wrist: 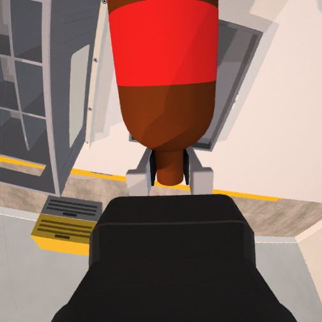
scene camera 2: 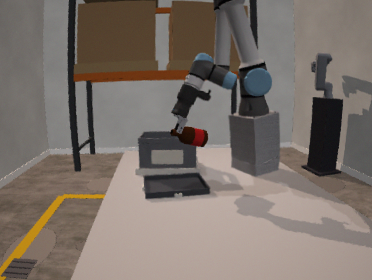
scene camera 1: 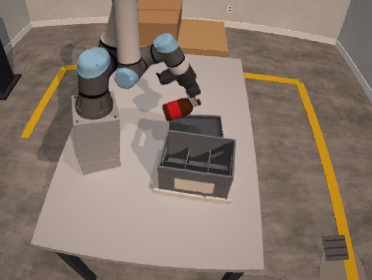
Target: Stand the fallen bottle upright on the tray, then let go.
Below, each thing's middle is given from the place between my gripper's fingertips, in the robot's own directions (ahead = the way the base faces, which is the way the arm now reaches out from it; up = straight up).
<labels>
I see my gripper 6 cm past the brown bottle [wrist: 166, 65], 2 cm to the left of it and 2 cm above it. The rest, counted from my hand: shallow dark tray [scene camera 2: 156, 186] 2 cm ahead, 4 cm to the left, 21 cm below; grey divided crate [scene camera 1: 191, 163] 1 cm ahead, 22 cm to the right, 14 cm below.
</labels>
